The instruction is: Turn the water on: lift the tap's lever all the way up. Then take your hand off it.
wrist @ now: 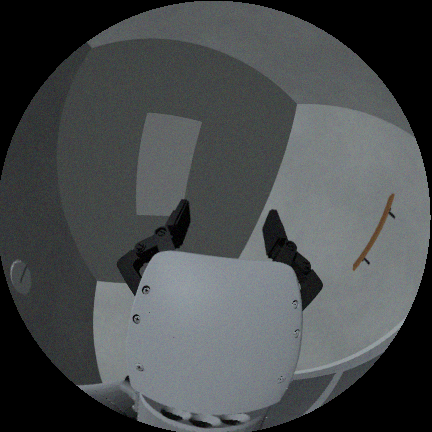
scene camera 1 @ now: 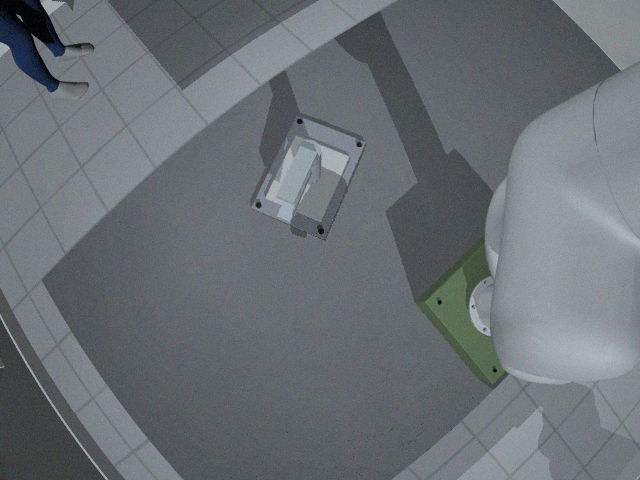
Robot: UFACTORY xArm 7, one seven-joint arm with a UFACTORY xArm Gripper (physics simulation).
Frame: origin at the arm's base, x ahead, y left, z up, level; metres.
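Seen in the pictures: gripper, fingertip midpoint: (wrist: pixel 227 214).
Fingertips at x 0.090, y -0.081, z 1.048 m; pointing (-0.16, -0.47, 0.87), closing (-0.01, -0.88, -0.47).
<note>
Pixels of each thing's top centre, then the offset from my fingertips to it. "spot": a spot on its surface instead.
- tap at a spot on its surface: (scene camera 1: pixel 299 173) spot: dx +0.317, dy +0.314, dz -0.982 m
- pale rectangular plate at a spot on its surface: (scene camera 1: pixel 330 129) spot: dx +0.424, dy +0.185, dz -1.130 m
The tap (scene camera 1: pixel 299 173) stands on a pale rectangular plate (scene camera 1: pixel 330 129) with dark bolts at its corners, left of the arm in the scene view. Its lever, a flat light bar seen from above, lies over the plate; its height is hard to tell from this angle. My gripper (wrist: pixel 227 214) is open, with its two black fingers wide apart and no object between them. The gripper does not show in the scene view, and the tap does not show in the wrist view.
The white arm (scene camera 1: pixel 568 232) fills the right of the scene view, above a green base plate (scene camera 1: pixel 449 315). A person's legs (scene camera 1: pixel 25 51) show at the top left. In the wrist view an orange bar (wrist: pixel 375 235) is on a pale wall at the right.
</note>
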